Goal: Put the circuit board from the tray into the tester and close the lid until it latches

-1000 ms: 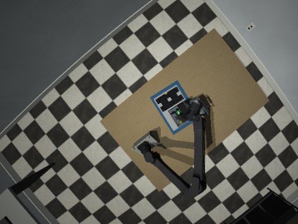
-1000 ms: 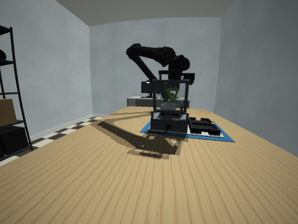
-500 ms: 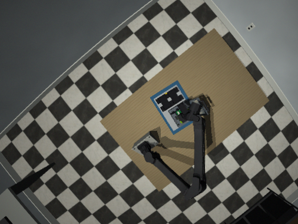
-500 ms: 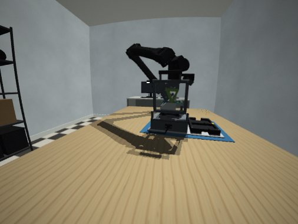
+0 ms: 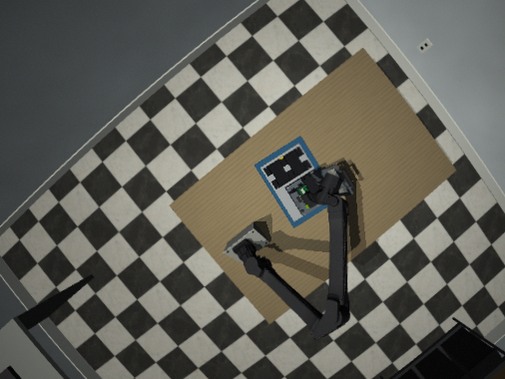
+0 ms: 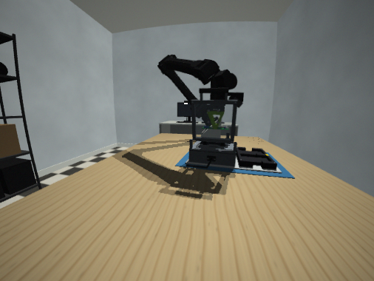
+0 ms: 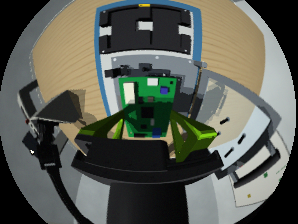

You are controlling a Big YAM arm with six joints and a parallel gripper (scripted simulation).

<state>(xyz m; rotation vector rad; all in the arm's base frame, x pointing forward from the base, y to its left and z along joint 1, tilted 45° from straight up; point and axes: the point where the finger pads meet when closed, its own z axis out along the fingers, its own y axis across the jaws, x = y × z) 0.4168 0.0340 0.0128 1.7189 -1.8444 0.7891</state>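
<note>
Now: the green circuit board right at my hand. From my hand the other things lie so: tester plate 70 mm below, 10 mm ahead; then clear lid 120 mm ahead, 40 mm above, 10 mm to the right.
</note>
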